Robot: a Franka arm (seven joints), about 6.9 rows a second.
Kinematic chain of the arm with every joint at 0, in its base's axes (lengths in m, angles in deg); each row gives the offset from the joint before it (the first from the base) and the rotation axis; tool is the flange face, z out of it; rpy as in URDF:
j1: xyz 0 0 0.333 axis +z
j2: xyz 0 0 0 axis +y
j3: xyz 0 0 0.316 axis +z
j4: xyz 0.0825 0 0 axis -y
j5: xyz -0.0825 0 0.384 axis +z
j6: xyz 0 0 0 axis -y
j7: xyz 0.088 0 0 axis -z
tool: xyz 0 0 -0.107 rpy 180 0 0
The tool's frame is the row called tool.
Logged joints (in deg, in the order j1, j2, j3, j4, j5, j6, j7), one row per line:
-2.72 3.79 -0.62 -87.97 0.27 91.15 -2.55
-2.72 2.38 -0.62 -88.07 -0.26 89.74 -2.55
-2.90 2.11 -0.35 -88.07 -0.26 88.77 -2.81
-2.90 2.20 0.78 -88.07 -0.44 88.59 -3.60
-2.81 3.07 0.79 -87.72 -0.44 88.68 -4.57
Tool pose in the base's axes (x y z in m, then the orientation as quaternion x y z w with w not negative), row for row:
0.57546 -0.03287 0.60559 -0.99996 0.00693 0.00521 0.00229
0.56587 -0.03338 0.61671 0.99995 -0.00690 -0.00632 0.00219
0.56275 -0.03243 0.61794 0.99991 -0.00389 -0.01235 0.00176
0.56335 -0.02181 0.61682 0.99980 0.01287 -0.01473 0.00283
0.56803 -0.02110 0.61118 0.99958 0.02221 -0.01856 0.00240
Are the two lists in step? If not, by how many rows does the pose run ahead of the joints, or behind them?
They are in step.
